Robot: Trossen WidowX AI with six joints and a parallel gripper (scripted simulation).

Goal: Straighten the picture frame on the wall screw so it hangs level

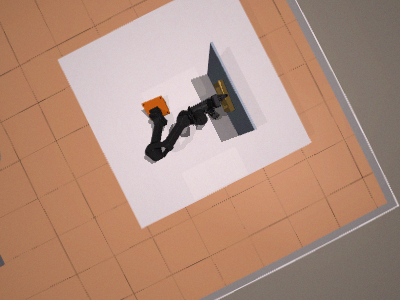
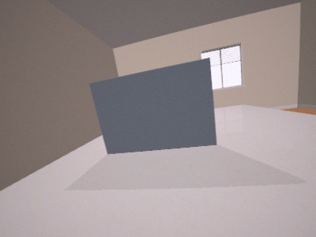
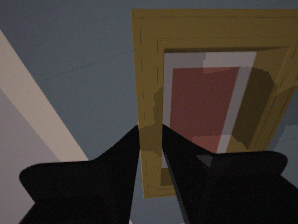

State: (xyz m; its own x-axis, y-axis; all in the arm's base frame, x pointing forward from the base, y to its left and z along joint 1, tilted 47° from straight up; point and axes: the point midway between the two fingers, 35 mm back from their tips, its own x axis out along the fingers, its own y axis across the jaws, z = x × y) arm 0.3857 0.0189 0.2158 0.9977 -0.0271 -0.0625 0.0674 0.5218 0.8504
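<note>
The picture frame lies 5 cm below my gripper tip and 1 cm to the left of it. Also, from my gripper tip: wall panel (7 cm below, 2 cm ahead, 1 cm to the left).
</note>
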